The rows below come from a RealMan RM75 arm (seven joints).
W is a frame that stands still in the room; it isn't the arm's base.
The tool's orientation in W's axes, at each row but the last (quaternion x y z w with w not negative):
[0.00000, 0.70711, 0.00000, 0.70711]
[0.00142, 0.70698, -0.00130, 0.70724]
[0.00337, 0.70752, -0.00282, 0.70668]
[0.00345, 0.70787, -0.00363, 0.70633]
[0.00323, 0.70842, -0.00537, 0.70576]
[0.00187, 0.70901, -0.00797, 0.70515]
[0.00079, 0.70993, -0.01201, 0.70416]
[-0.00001, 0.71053, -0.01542, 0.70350]
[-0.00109, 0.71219, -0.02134, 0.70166]
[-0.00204, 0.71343, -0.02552, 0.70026]
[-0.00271, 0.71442, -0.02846, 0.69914]
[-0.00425, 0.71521, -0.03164, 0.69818]
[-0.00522, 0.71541, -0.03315, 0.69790]
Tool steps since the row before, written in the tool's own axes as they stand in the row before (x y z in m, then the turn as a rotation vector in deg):
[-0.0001, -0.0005, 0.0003, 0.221, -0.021, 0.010]
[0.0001, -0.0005, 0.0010, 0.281, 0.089, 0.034]
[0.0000, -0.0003, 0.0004, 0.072, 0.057, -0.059]
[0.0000, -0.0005, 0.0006, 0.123, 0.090, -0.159]
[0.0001, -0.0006, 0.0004, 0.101, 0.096, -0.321]
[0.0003, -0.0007, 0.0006, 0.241, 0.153, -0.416]
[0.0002, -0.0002, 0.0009, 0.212, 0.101, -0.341]
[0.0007, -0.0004, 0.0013, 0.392, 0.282, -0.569]
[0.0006, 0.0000, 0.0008, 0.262, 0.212, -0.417]
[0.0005, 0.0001, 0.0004, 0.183, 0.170, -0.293]
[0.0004, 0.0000, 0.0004, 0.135, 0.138, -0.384]
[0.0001, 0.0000, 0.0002, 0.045, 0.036, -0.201]
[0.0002, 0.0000, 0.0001, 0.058, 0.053, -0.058]
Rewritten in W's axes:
[0.0003, -0.0005, 0.0001, 0.010, -0.021, -0.221]
[0.0010, -0.0005, -0.0001, 0.034, 0.089, -0.281]
[0.0004, -0.0003, 0.0000, -0.059, 0.058, -0.072]
[0.0006, -0.0005, 0.0000, -0.158, 0.092, -0.123]
[0.0004, -0.0006, -0.0001, -0.320, 0.100, -0.100]
[0.0006, -0.0007, -0.0003, -0.415, 0.157, -0.240]
[0.0009, -0.0002, -0.0002, -0.341, 0.104, -0.211]
[0.0013, -0.0004, -0.0007, -0.567, 0.286, -0.393]
[0.0008, 0.0000, -0.0006, -0.415, 0.216, -0.263]
[0.0004, 0.0001, -0.0005, -0.291, 0.173, -0.184]
[0.0004, 0.0000, -0.0004, -0.382, 0.146, -0.133]
[0.0002, 0.0000, -0.0001, -0.201, 0.042, -0.042]
[0.0001, 0.0000, -0.0002, -0.057, 0.052, -0.059]

